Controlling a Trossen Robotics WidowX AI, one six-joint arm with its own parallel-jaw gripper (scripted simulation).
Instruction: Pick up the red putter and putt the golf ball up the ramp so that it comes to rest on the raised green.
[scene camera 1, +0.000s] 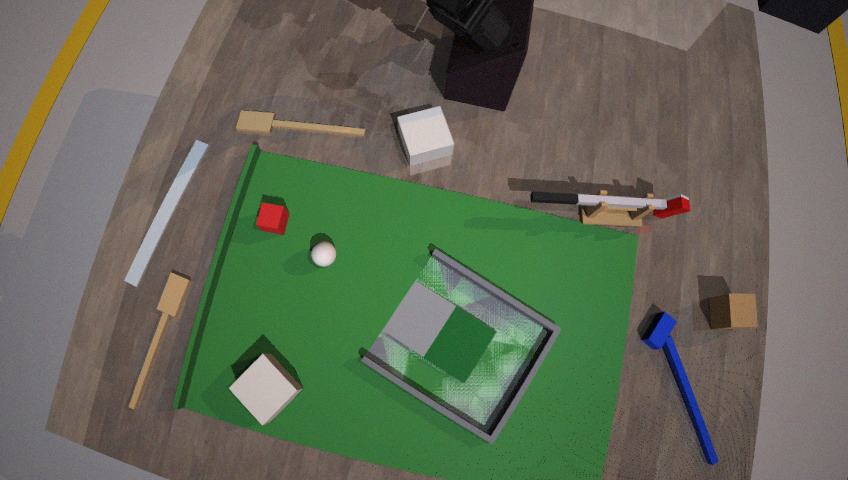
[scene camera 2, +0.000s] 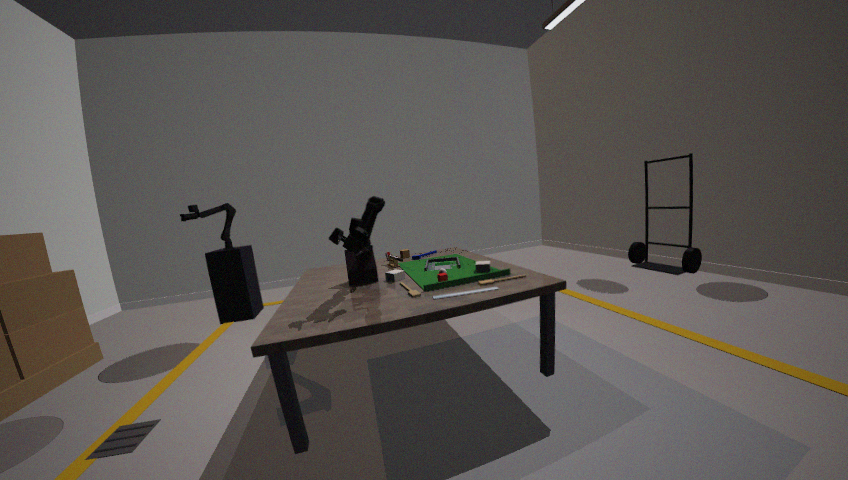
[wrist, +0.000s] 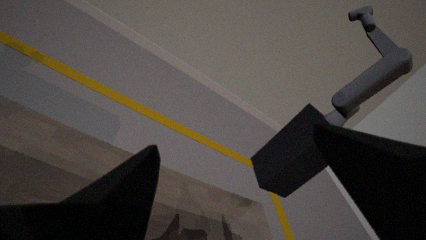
Note:
The gripper (wrist: 237, 141) is open and holds nothing. Also in view: a blue putter (scene camera 1: 657, 335), a pale bar (scene camera 1: 142, 258), a white cube (scene camera 1: 425, 135) and a tan cube (scene camera 1: 734, 311).
The wrist view does not show the blue putter: it is out of frame. The wrist view misses the pale bar: it is out of frame.

